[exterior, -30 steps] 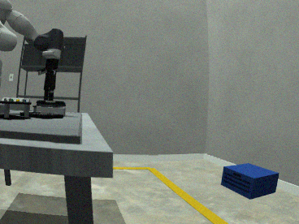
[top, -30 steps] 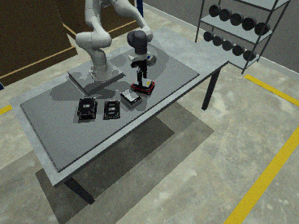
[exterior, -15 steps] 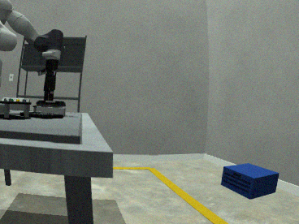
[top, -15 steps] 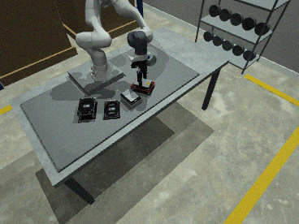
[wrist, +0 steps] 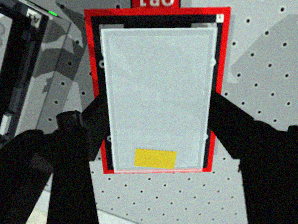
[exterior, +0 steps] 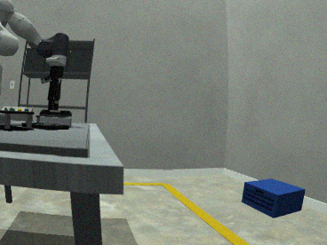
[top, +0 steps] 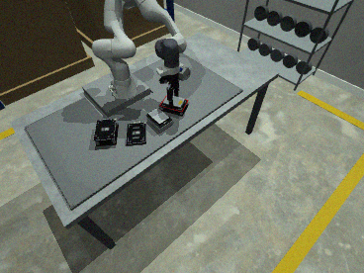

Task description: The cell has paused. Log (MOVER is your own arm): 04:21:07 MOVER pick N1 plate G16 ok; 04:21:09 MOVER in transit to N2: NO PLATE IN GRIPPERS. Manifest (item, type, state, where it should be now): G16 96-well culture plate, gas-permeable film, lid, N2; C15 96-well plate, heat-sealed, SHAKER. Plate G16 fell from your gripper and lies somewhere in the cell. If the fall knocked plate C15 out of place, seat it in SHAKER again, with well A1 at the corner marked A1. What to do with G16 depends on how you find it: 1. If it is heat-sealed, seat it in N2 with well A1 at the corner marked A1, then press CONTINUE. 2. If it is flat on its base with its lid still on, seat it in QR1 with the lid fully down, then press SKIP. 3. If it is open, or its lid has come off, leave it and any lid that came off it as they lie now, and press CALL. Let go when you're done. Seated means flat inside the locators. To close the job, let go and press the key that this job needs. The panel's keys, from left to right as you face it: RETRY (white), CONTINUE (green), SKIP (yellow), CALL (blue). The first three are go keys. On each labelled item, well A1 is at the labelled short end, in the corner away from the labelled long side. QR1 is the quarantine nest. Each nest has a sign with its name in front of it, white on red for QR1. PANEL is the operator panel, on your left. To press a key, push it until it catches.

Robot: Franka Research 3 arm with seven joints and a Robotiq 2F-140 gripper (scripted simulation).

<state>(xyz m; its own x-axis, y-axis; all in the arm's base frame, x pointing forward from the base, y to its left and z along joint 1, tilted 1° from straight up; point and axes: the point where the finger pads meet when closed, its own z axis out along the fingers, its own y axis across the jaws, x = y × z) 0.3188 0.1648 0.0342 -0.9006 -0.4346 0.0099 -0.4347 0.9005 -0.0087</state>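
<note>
My gripper is now 40 mm above the QR1 nest. Also, from my hand: blue CALL key 270 mm to the left, 220 mm behind, 10 mm below; plate lid 10 mm below; white-topped plate 160 mm to the right, 40 mm ahead, 10 mm below.
</note>
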